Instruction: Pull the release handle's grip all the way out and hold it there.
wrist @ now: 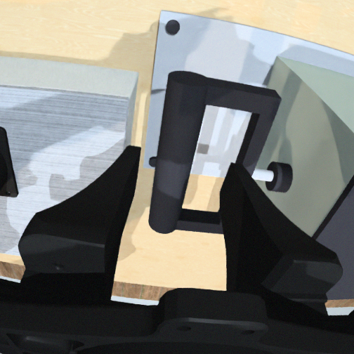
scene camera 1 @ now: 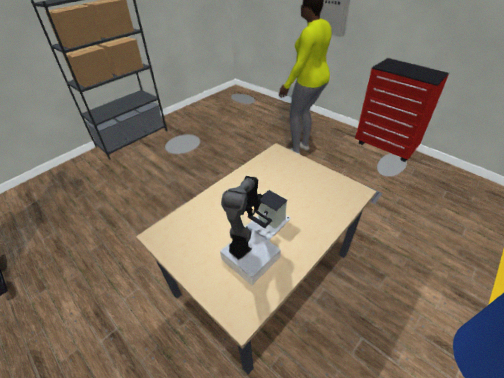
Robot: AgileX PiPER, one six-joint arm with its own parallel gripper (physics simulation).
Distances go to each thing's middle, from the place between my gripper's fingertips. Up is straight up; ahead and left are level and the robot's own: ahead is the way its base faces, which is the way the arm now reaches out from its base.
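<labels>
I find the pale base plate (wrist: 215, 48) 15 cm below my hand, and it is also 3 cm to the right of my hand and 10 cm ahead of it.
</labels>
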